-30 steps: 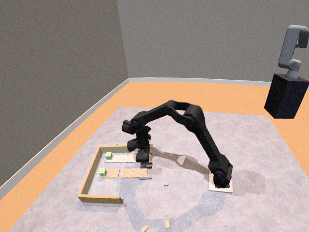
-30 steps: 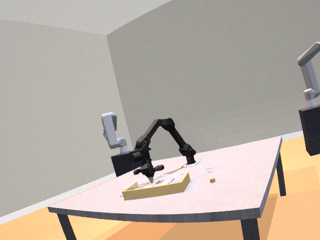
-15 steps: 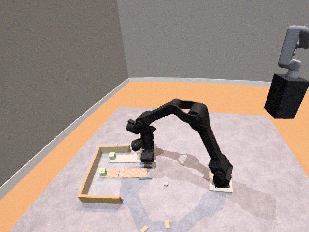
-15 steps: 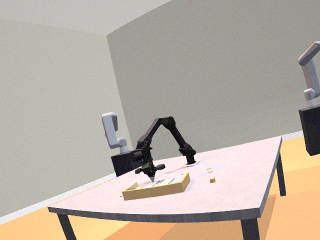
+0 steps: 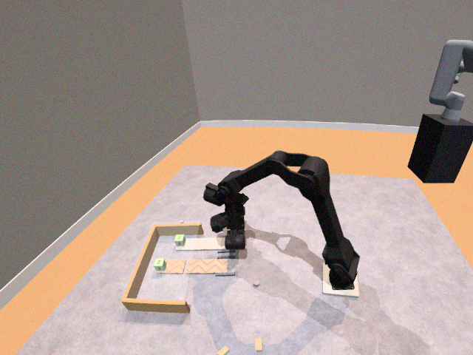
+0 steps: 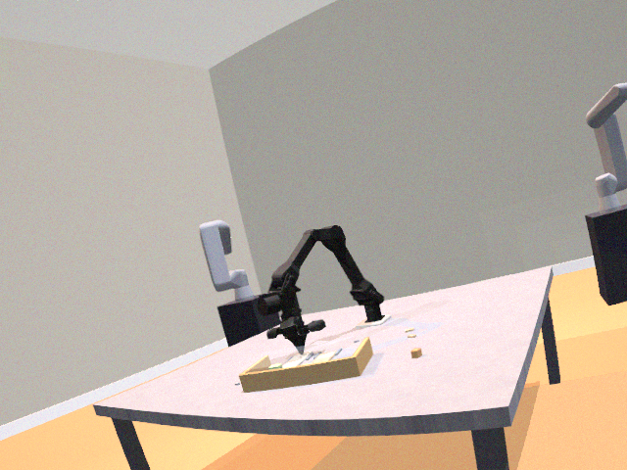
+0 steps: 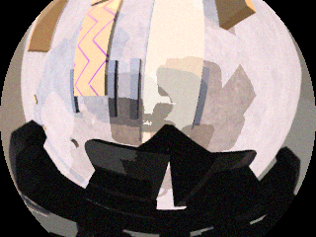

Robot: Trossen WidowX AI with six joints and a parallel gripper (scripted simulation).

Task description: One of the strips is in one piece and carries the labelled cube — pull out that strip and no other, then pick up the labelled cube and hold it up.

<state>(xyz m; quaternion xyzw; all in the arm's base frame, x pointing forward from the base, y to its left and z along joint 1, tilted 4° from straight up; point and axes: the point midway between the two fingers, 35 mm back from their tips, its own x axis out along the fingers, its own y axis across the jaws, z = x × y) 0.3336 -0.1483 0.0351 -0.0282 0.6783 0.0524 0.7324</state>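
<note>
My gripper tip is 10 cm short of the cream strip and 1 cm to the right of it. The rest, counted from my gripper tip: grey disc 8 cm behind, 16 cm to the left.
</note>
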